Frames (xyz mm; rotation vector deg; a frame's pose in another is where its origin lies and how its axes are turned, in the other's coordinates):
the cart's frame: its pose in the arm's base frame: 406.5 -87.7 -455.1 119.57 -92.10 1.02
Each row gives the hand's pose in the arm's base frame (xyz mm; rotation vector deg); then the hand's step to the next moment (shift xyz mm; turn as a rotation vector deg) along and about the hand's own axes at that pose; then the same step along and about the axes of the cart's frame.
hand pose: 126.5 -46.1 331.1 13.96 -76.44 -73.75
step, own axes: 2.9 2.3 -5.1 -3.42 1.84 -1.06
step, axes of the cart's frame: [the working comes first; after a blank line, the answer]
step, axes of the arm's base frame: 4.5 -4.0 1.8 2.77 2.79 -0.87

5.5 -2.7 -1.3 -1.95 -3.34 -1.12
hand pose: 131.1 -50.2 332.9 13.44 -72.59 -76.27
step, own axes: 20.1 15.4 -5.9 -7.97 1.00 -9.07
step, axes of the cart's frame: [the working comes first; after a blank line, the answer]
step, axes of the arm's base frame: 8.3 -14.2 20.2 9.65 2.11 -7.02

21.5 2.5 -14.4 -1.14 -11.79 2.55
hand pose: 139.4 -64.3 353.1 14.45 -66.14 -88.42
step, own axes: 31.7 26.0 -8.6 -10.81 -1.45 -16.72
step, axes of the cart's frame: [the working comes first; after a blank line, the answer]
step, axes of the arm's base frame: 11.6 -28.2 28.7 14.37 0.22 -13.86

37.8 5.2 -17.3 -0.11 -18.33 7.91
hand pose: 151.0 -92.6 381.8 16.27 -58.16 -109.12
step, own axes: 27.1 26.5 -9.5 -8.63 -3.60 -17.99
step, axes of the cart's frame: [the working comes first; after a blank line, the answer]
step, axes of the arm's base frame: 7.2 -33.2 19.3 12.56 -1.74 -15.82

38.1 6.6 -5.9 0.51 -17.08 10.91
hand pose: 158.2 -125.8 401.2 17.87 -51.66 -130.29
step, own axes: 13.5 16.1 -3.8 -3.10 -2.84 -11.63
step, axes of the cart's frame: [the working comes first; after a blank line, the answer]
step, axes of the arm's base frame: -0.5 -19.6 8.4 6.00 -2.48 -10.53

20.1 7.1 0.5 0.82 -8.99 8.45
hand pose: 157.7 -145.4 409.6 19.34 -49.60 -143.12
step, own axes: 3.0 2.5 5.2 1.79 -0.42 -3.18
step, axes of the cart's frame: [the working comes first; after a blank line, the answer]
step, axes of the arm's base frame: -3.6 -0.6 5.4 -0.50 -2.26 -2.85

1.0 5.4 -3.4 1.02 -0.22 3.52
